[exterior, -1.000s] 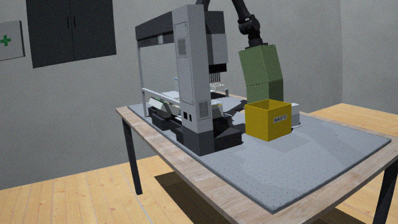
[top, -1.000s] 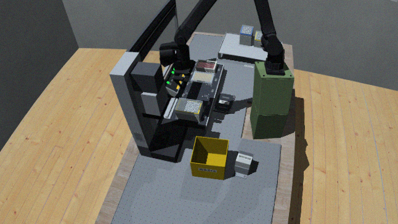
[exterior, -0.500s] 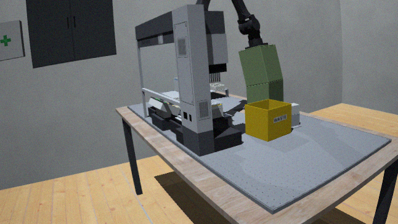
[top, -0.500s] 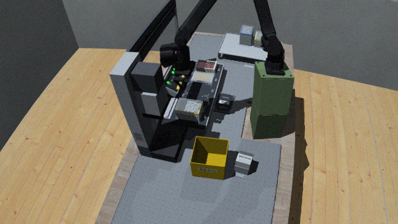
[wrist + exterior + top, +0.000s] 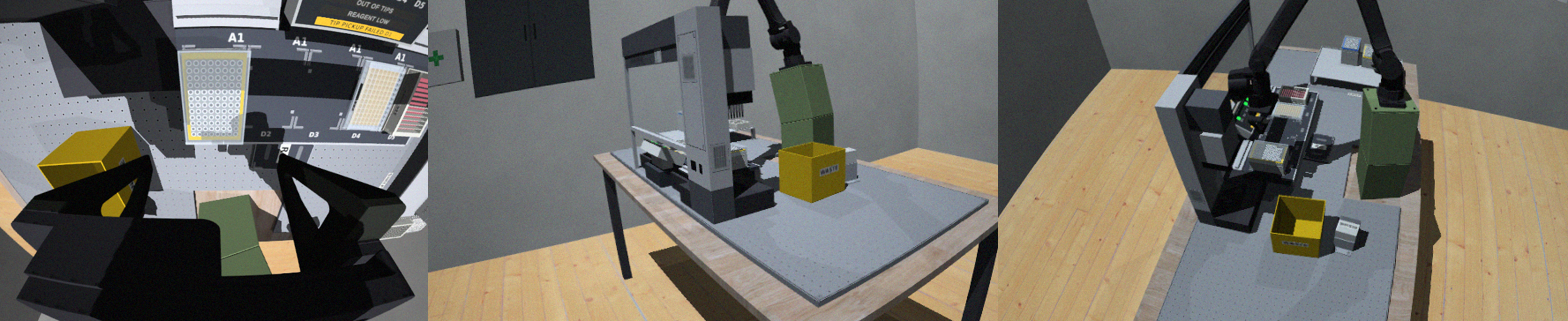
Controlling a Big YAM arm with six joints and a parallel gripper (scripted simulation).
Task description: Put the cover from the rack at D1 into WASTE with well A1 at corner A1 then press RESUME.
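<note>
My hand is 150 mm above the clear cover. Round my hand: yellow tip rack (170 mm below, 10 mm ahead); then yellow waste bin (270 mm to the left, 230 mm below, 140 mm behind); then head (200 mm to the left, 120 mm above, 100 mm ahead).
</note>
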